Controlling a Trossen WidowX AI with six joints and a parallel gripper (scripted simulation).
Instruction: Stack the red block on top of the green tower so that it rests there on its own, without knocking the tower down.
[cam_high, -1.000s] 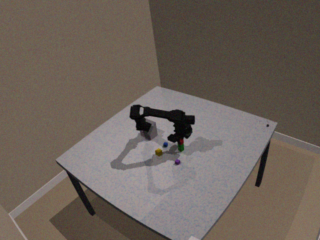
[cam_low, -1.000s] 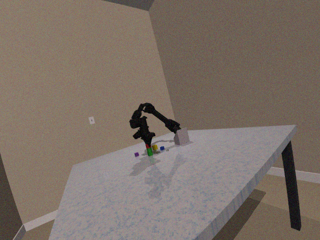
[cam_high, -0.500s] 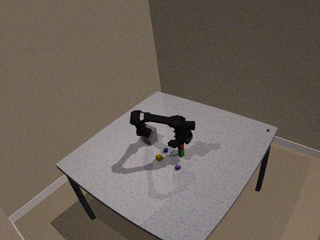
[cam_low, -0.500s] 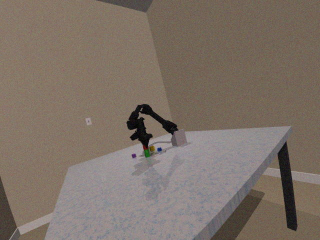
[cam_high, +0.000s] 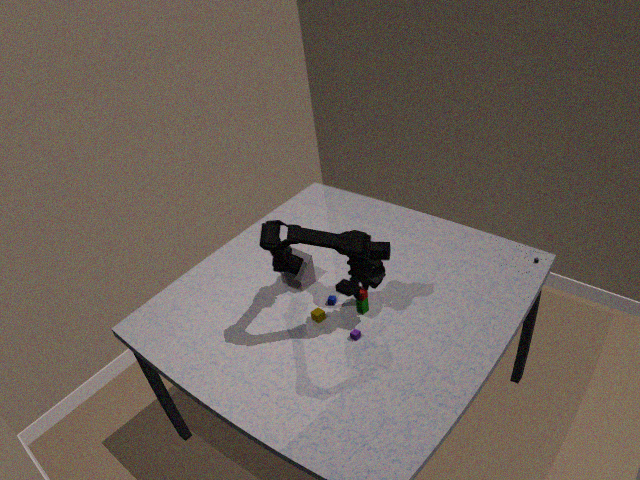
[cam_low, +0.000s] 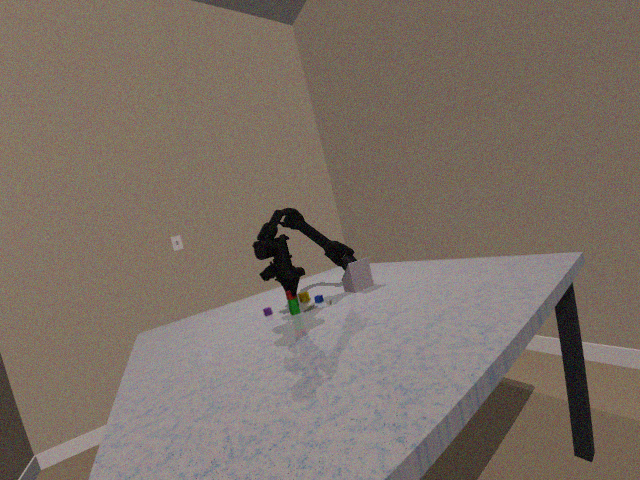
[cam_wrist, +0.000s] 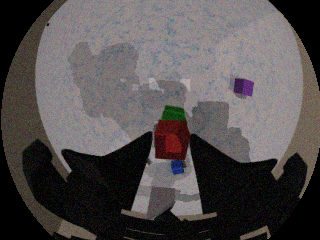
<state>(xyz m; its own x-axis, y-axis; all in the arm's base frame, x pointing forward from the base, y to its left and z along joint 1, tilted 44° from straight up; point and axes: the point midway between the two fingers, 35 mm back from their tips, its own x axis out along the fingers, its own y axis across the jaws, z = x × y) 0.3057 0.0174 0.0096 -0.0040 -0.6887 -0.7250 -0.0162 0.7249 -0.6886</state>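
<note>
Right now the red block is 1 cm above my gripper tip. Also, from my gripper tip: yellow block 12 cm to the right, 10 cm behind, 5 cm below; then small blue block 12 cm behind, 5 cm below, 3 cm to the right; then purple block 12 cm to the right, 7 cm ahead, 5 cm below.
</note>
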